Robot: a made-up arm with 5 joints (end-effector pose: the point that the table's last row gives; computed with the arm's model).
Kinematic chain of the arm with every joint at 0, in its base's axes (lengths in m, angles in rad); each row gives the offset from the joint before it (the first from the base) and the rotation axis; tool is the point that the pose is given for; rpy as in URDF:
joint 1: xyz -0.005 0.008 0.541 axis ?
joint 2: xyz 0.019 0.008 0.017 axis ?
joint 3: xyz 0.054 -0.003 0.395 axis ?
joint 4: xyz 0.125 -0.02 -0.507 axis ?
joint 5: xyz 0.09 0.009 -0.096 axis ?
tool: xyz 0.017 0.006 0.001 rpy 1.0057 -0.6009 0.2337
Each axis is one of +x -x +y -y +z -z.
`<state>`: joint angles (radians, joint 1 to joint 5).
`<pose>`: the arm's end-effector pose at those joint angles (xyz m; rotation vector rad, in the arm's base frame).
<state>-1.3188 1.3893 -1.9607 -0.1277 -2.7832</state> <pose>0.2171 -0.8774 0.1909 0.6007 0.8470 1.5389</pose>
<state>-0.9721 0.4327 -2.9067 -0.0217 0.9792</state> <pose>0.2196 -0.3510 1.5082 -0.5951 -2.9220 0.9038</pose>
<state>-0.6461 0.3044 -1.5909 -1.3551 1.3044</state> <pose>0.5160 -0.4109 1.0279 -0.1745 2.6880 -0.7058</pose>
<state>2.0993 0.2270 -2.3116 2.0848 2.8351</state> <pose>-0.3012 0.5486 1.1937 0.8045 -0.7711 -0.1470</pose>
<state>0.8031 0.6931 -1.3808 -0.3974 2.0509</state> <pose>0.6068 0.6075 0.5479 1.5912 -1.4228 -0.7749</pose>
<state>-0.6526 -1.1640 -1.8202 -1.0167 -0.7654</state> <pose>-0.3980 0.3211 1.2719 2.4083 0.9782 -0.9534</pose>
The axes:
joint 1: +z
joint 2: +y
joint 3: +y
joint 4: +y
joint 5: -z

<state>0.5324 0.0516 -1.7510 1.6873 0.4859</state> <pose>0.5931 0.3503 1.0450 1.0554 -0.4227 0.5566</pose>
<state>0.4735 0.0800 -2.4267 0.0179 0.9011</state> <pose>0.3362 0.1653 1.5335 -1.4122 2.4842 -0.7456</pose>
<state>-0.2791 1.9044 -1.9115 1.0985 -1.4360</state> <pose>0.4391 -0.1072 -0.2489 2.1900 0.6857 0.7939</pose>
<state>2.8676 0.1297 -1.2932 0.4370 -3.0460</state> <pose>-0.7300 0.2225 0.8338 1.1037 0.0204 -0.2089</pose>
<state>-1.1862 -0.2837 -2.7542 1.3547 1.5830</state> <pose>-0.0369 0.0252 1.5754 -0.3947 -2.9940 -0.5450</pose>
